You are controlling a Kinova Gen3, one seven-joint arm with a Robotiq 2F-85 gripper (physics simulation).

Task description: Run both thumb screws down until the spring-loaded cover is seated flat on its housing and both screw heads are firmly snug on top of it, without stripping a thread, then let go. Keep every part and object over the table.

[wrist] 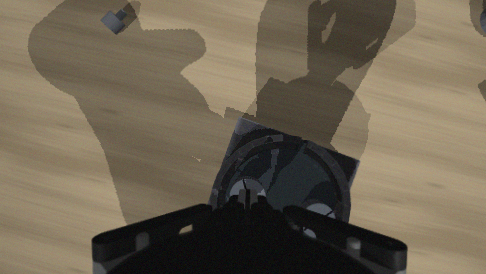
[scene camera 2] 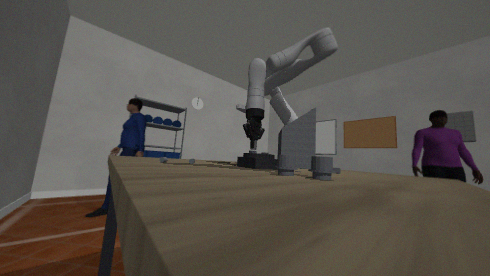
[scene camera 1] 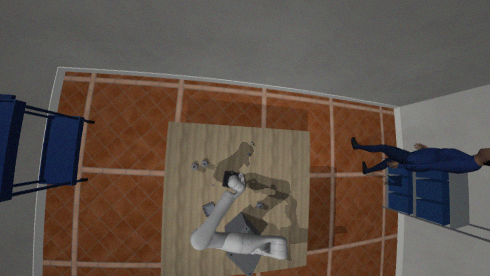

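The black square housing stands on the table. Its round dark teal cover lies inside the ring; whether it is seated flat cannot be told. One thumb screw has its pale slotted head under the fingertips in the wrist view. The other thumb screw is to the right, its head partly hidden by the gripper. My gripper is shut with nothing between the fingers. It points down, with its tips at or just above the first head; contact cannot be told. In scene camera 1, the arm hides it.
Two grey cylinders stand near the housing. Small loose parts lie on the table; a small loose part also shows in the wrist view. A small tray and a grey slanted block stand near the arm.
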